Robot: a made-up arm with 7 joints.
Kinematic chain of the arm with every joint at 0, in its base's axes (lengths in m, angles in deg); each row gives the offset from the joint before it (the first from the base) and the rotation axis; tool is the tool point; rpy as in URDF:
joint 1: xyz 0 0 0.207 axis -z
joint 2: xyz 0 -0.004 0.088 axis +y
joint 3: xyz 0 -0.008 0.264 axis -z
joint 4: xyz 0 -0.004 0.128 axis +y
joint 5: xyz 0 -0.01 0.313 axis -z
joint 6: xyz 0 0 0.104 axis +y
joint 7: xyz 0 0 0.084 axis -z
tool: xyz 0 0 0 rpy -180 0 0
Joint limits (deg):
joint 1: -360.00..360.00
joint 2: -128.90..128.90
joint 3: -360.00..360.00
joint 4: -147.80..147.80
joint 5: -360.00..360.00
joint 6: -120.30..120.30
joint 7: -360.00..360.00
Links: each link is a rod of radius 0.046 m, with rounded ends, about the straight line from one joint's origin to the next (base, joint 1, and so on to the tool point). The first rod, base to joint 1, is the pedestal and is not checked.
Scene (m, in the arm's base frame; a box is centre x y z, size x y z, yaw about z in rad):
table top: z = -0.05
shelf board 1: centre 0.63 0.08 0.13 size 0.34 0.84 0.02 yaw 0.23
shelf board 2: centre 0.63 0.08 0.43 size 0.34 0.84 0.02 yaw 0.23
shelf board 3: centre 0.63 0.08 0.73 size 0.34 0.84 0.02 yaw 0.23
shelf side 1: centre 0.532 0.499 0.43 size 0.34 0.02 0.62 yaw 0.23
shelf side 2: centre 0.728 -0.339 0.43 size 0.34 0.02 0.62 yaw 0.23
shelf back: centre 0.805 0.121 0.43 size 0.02 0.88 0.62 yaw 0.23
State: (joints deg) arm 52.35 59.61 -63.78 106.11 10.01 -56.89 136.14
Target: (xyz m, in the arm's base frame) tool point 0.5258 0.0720 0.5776
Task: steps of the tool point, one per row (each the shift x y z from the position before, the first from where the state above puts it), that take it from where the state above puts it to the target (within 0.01 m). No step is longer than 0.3 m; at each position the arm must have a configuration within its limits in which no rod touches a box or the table.
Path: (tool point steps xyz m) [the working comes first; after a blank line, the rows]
Joints at the target: 50.19 39.54 -85.09 98.24 13.10 -60.82 136.14
Straight joint move there: touches shelf board 2.

1: -0.0497 0.0966 -0.0044
2: -0.0682 0.0638 -0.0139
3: -0.0748 0.0300 -0.0167
4: -0.0398 0.1668 0.1250
5: -0.1599 0.1336 0.1213
6: -0.2467 0.0354 0.0923
7: 0.1405 0.0052 0.0163
8: 0.1456 -0.0368 0.0113
9: 0.1370 -0.0818 0.0017
10: 0.1124 -0.1237 -0.0116
11: 0.0722 -0.1553 -0.0275

